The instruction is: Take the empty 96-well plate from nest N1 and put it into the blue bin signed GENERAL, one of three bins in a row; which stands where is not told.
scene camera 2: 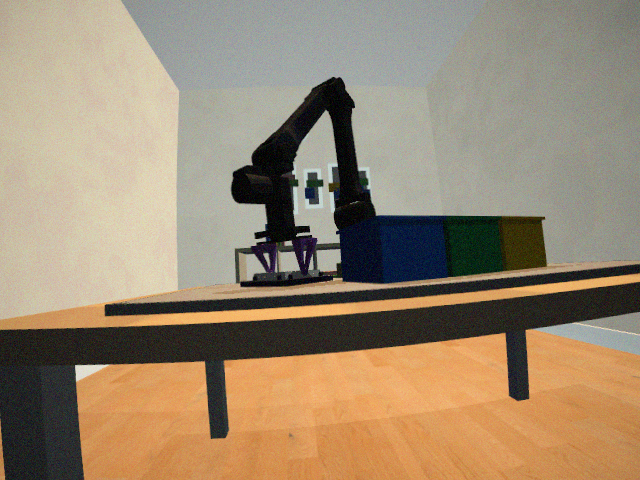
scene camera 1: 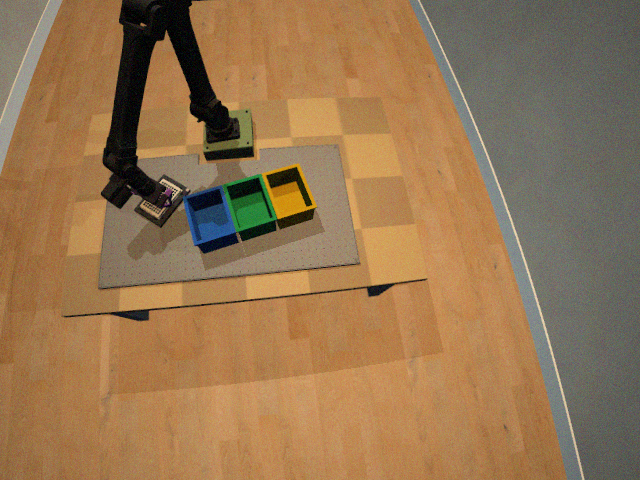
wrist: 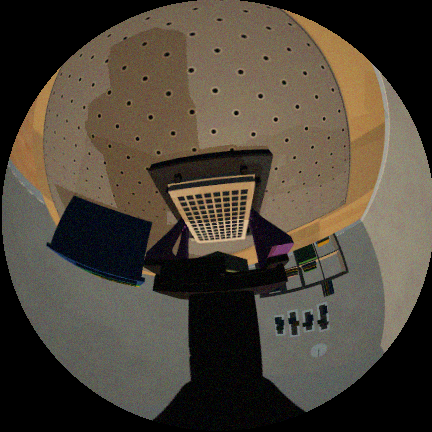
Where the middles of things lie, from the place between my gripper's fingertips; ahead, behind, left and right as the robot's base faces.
Now: hand 10 mm above the dark nest (wrist: 259, 160). Round my hand: pale 96-well plate (wrist: 215, 207) right at my hand.
